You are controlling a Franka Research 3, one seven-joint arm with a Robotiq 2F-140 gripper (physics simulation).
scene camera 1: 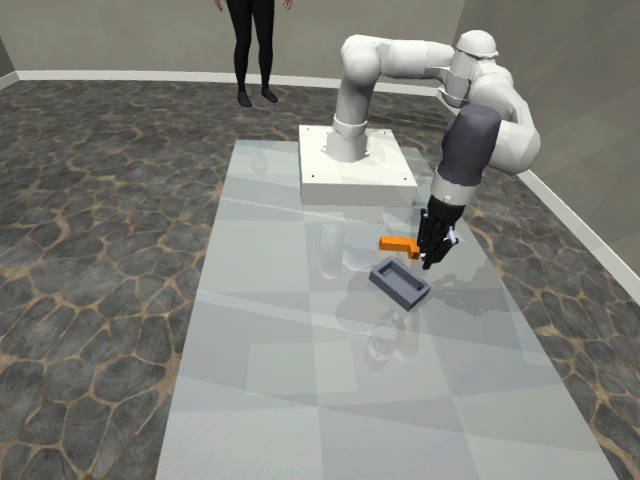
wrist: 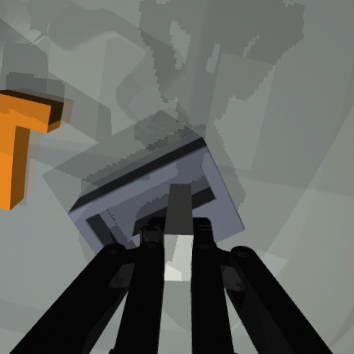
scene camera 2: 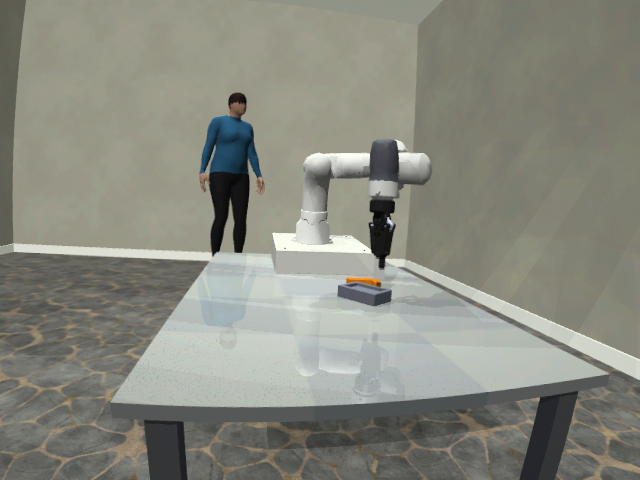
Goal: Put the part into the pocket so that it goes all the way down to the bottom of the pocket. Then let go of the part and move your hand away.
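The part, an orange L-shaped piece point(scene camera 1: 395, 243) point(scene camera 2: 361, 281) point(wrist: 7, 155), lies on the table behind the pocket block, apart from it. The pocket block, a grey-blue rectangular box with an open top point(scene camera 1: 387, 294) point(scene camera 2: 354, 294) point(wrist: 225, 207), sits turned at an angle on the table. Its pocket holds no part. My gripper point(scene camera 1: 424, 260) point(scene camera 2: 381, 264) point(wrist: 179, 201) is shut and empty, pointing down above the table. In scene camera 1 its tips appear just right of the part. In the wrist view the fingers cover the lower part of the block.
The glossy table point(scene camera 1: 279, 439) point(scene camera 2: 206, 382) carries reflections and shadows. The white robot base point(scene camera 1: 356, 193) point(scene camera 2: 320, 261) stands at its back. A person point(scene camera 1: 253, 41) point(scene camera 2: 231, 144) stands on the floor behind the table. A wall point(scene camera 2: 527, 155) rises beyond the table's right side.
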